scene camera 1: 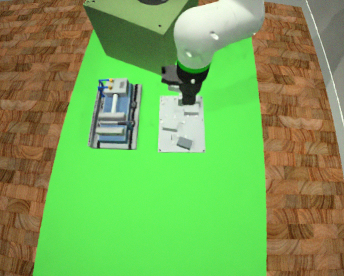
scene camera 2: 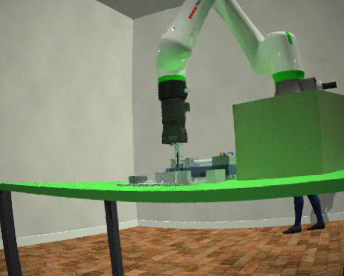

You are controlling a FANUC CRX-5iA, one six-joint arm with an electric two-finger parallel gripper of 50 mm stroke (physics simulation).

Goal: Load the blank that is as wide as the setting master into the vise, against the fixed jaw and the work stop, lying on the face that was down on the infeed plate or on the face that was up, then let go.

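Places are measured from the arm's base along level axes (x right, y up, z back), in centimetres.
Pixels of known places: gripper, between the fingertips: (scene camera 1: 180, 104) (scene camera 2: 179, 163); arm's base, origin of its link: (scene camera 2: 293, 98).
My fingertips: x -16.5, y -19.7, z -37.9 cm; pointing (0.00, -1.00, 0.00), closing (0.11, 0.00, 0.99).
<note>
Ahead of a thing's pixels: the offset from my fingertips to its top centre. "pt": to the spot under its first point.
My gripper (scene camera 2: 178, 164) (scene camera 1: 189, 103) points straight down over the back of the white infeed plate @(dz -5.1, dx -1.2, dy -6.1 cm) (scene camera 1: 198, 139) (scene camera 2: 132, 184). Its fingers are shut together just above a light grey blank @(dz +0.4, dx -4.5, dy -2.5 cm) (scene camera 1: 191, 110), and I see nothing between them. A second light blank @(dz -8.0, dx +3.1, dy -2.6 cm) (scene camera 1: 170, 125) lies at the plate's middle left. A darker grey block @(dz -14.3, dx -3.6, dy -3.6 cm) (scene camera 1: 185, 142) (scene camera 2: 138, 179), the setting master, lies at the front. The vise @(dz -5.6, dx +26.5, dy +3.0 cm) (scene camera 1: 113, 118) (scene camera 2: 201, 169) stands to the left on its base plate @(pt dz -7.3, dx +17.5, dy -4.9 cm) (scene camera 1: 136, 120), with its jaws open and nothing in them. The arm's wrist hides the fingers in the scene camera 1 view.
A big green pedestal (scene camera 1: 138, 41) (scene camera 2: 272, 137) carries the arm behind the vise and plate. White locating pins @(dz -3.4, dx +5.4, dy -5.3 cm) (scene camera 1: 166, 116) stand on the infeed plate. A person's leg (scene camera 2: 297, 213) shows behind the table at the right.
</note>
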